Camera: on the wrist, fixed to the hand. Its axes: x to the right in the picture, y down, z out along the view.
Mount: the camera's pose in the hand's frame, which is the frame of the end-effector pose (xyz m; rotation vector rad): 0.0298 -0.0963 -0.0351 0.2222 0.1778 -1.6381
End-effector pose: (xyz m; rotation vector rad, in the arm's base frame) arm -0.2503 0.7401 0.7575 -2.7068 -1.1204 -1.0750
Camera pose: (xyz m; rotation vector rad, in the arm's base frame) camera -0.3166 0.8206 0.7802 0.8571 2.6344 0.7930
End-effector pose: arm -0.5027 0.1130 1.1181 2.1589 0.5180 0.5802
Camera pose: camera -0.5142 0.2062 1.0673 1.1706 2.1259 -0.2502
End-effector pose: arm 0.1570 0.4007 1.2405 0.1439 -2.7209 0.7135
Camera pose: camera 0.1559 0.3338 1.3236 1.8655 -1.4640 0.3834
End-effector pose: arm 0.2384 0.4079 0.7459 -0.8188 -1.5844 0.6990
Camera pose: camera 0.2578 0.3767 0.8461 0.6479 -1.4194 -0.3987
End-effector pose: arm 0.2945 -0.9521 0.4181 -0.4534 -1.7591 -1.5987
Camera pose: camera 0.2182 -1.0087 0.3694 -1.3301 1.7876 1.7910
